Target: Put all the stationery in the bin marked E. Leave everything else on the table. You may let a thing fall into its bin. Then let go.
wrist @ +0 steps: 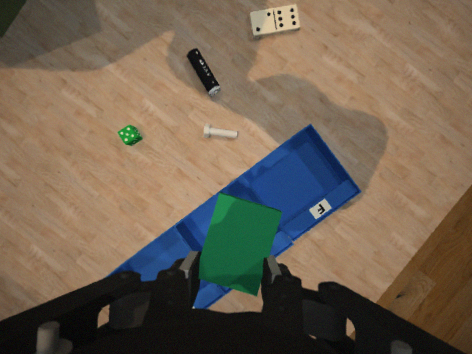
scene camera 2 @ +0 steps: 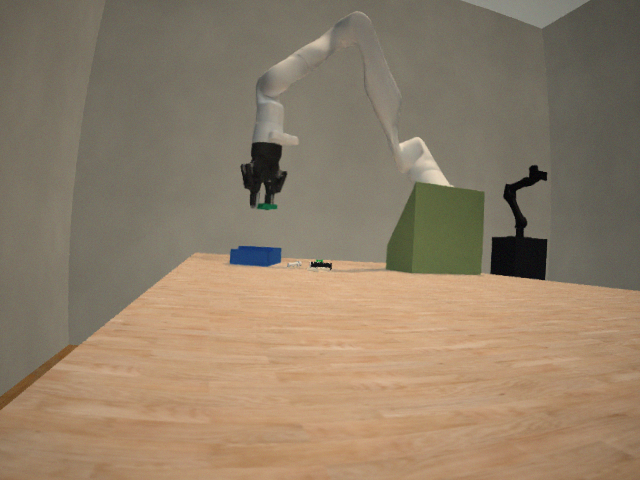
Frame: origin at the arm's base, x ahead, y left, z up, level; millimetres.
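Seen in the pictures: gripper, fingertip midpoint: (wrist: 231, 268) (scene camera 2: 261, 209); arm's base, link origin: (scene camera 2: 448, 215).
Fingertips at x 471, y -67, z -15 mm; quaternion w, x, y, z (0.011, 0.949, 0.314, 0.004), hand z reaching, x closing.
Note:
Pixels of each thing's top centre, then the offset from my fingertips to it. "spot": a spot on its surface instead.
- flat green block, top centre: (wrist: 238, 244) (scene camera 2: 265, 204) dx -8, dy +16, dz +10 mm
- blue bin tray, top centre: (wrist: 233, 235) (scene camera 2: 258, 247) dx +0, dy -1, dz -92 mm
- label F, surface spot: (wrist: 320, 209) spot: dx +52, dy +72, dz -104 mm
- black battery, top centre: (wrist: 203, 70) (scene camera 2: 320, 262) dx -131, dy +108, dz -118 mm
- white bolt, top centre: (wrist: 219, 131) dx -78, dy +70, dz -118 mm
- green die, top centre: (wrist: 127, 134) dx -150, dy +5, dz -116 mm
- domino, top centre: (wrist: 275, 19) (scene camera 2: 319, 267) dx -108, dy +199, dz -125 mm
My gripper (scene camera 2: 261, 205) (wrist: 231, 268) is shut on a flat green block (scene camera 2: 267, 206) (wrist: 240, 240), which looks like an eraser. It holds the block by its sides, high above the blue bin tray (scene camera 2: 255, 256) (wrist: 285, 182). In the wrist view the block overlaps the tray's middle compartment and hides part of it. The right compartment bears a label F (wrist: 320, 209). No label E shows; the labels of the middle and left compartments are hidden or out of sight.
A black battery (wrist: 203, 72), a white bolt (wrist: 220, 132), a green die (wrist: 130, 135) and a domino (wrist: 275, 20) lie on the table beside the tray. A large green box (scene camera 2: 447, 229) stands by the arm's base. The table edge is right of the tray in the wrist view.

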